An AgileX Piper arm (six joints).
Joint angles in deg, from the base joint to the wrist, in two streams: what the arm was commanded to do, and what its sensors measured. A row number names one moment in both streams.
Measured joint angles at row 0:
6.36 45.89 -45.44 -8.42 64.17 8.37
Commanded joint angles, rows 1 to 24:
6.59 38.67 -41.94 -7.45 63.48 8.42
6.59 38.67 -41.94 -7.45 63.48 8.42
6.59 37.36 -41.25 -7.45 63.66 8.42
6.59 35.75 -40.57 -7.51 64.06 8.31
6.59 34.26 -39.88 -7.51 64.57 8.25
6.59 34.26 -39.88 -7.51 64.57 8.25
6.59 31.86 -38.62 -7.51 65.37 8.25
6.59 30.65 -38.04 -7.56 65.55 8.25
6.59 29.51 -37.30 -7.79 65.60 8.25
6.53 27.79 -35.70 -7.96 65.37 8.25
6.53 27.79 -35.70 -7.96 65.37 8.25
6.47 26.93 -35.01 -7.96 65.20 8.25
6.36 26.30 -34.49 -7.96 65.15 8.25
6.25 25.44 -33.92 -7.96 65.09 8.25
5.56 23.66 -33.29 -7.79 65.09 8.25
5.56 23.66 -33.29 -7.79 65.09 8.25
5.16 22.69 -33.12 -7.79 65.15 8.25
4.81 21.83 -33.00 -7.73 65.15 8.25
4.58 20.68 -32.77 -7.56 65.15 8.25
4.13 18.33 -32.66 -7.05 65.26 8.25
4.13 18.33 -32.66 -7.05 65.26 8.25
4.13 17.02 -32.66 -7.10 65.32 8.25
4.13 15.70 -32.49 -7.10 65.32 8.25
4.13 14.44 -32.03 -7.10 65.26 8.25
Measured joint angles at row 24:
4.47 17.36 -32.77 -7.05 65.20 8.48
